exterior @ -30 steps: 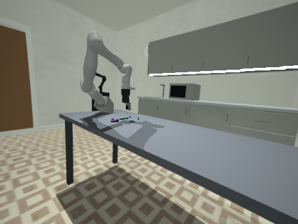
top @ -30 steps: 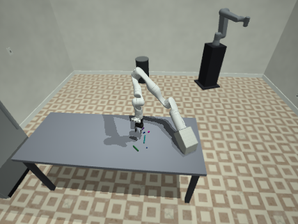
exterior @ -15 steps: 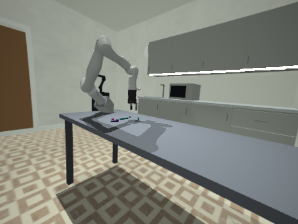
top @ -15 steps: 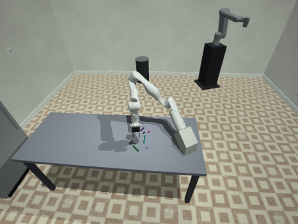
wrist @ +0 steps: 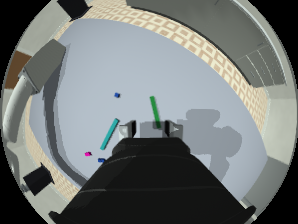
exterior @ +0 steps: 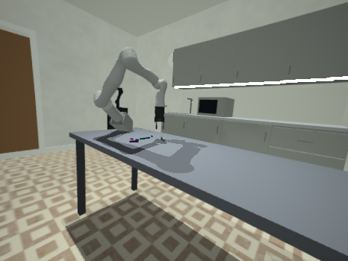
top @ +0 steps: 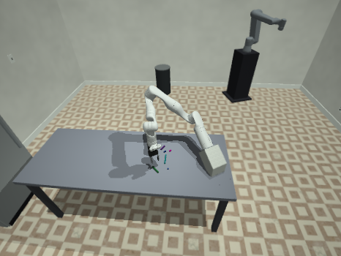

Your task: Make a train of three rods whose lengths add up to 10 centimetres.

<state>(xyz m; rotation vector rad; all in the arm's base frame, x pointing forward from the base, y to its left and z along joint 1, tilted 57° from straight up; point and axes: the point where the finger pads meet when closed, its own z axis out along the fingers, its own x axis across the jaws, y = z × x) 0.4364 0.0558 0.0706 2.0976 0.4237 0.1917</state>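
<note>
Now: hand 90 mm above the green rod, 20 mm to the right of it and 10 mm short of it. From my hand the other things lie so: magenta rod: 160 mm behind, 150 mm to the right, 90 mm below; turquoise rod: 100 mm behind, 90 mm below, 60 mm to the right; purple rod: 200 mm to the right, 100 mm behind, 90 mm below.
</note>
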